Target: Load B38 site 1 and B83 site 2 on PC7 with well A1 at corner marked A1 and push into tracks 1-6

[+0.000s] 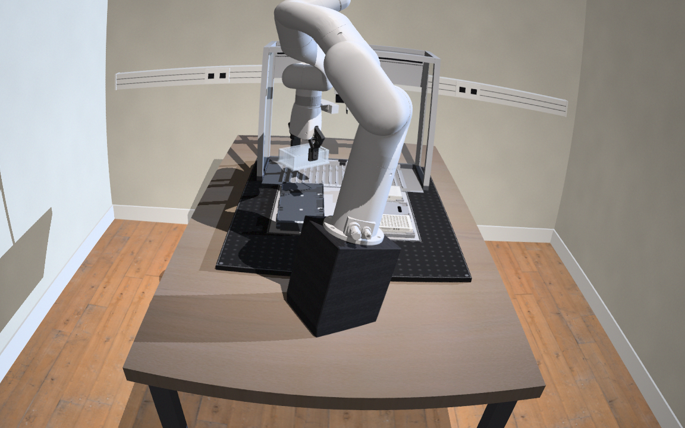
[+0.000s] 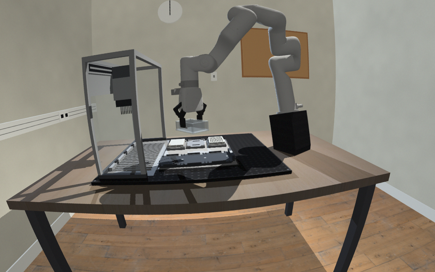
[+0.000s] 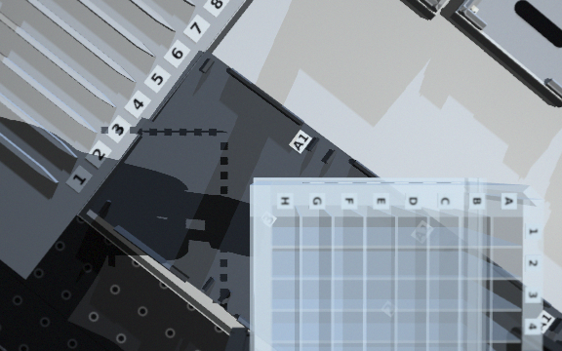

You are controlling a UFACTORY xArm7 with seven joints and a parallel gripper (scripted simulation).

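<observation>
Right now the plate carrier PC7 is 150 mm below my hand and 10 mm behind it. From my hand the other things lie so: 96-well plate B38: 240 mm to the right, 150 mm below, 140 mm behind; then nest S1: 240 mm to the right, 160 mm below, 140 mm behind; then nest S2: 250 mm to the right, 160 mm below, 30 mm behind.
</observation>
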